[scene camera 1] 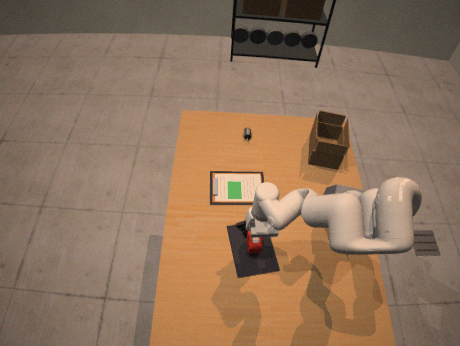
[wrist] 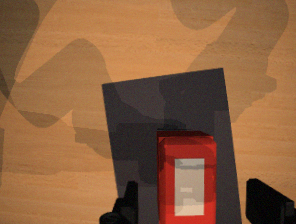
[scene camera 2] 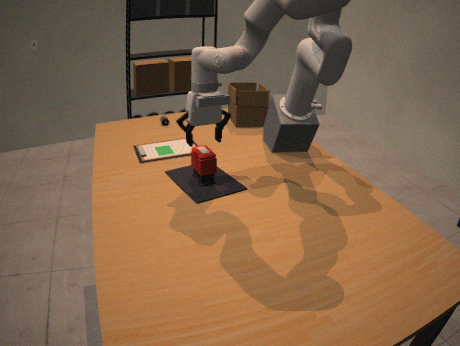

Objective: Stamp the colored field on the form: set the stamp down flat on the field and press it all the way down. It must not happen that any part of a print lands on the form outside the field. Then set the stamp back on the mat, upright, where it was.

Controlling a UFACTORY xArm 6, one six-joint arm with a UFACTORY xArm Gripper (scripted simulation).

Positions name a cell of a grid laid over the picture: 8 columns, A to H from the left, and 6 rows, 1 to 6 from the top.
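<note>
From scene camera 2 I can see my gripper (scene camera 2: D3), a red stamp (scene camera 2: D3) and a cardboard box (scene camera 2: E2). Scene camera 1 gives me the box (scene camera 1: F3) as well. On the wrist view there's my gripper (wrist: F6), but the cardboard box is out of frame in the wrist view.
</note>
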